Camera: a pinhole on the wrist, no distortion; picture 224 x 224 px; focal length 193.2 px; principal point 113.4 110.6 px. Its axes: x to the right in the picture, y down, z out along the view. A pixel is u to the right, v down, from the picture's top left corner.
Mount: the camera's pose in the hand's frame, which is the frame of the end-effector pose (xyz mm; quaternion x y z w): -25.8 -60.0 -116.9 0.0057 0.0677 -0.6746 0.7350
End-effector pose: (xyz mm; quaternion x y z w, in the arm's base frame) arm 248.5 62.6 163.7 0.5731 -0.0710 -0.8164 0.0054
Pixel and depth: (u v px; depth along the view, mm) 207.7 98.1 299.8
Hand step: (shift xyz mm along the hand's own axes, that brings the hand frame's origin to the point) -5.7 -236.6 166.1
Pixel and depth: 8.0 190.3 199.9
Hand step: 65.6 35.5 86.0
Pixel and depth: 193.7 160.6 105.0
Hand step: 14.3 -111.3 -19.8
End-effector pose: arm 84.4 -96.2 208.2 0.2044 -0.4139 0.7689 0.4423
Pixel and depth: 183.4 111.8 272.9
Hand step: 8.9 -185.0 142.7
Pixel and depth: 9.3 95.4 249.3
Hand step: -33.2 46.5 146.1
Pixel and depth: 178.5 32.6 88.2
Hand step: -50.6 -101.4 -29.7
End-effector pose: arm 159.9 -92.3 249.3 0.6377 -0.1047 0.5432 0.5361
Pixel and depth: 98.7 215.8 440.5
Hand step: 250.0 -49.2 303.2
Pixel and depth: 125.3 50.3 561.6
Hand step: -145.4 -166.0 450.3
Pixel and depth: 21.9 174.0 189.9
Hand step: 46.2 15.8 75.7
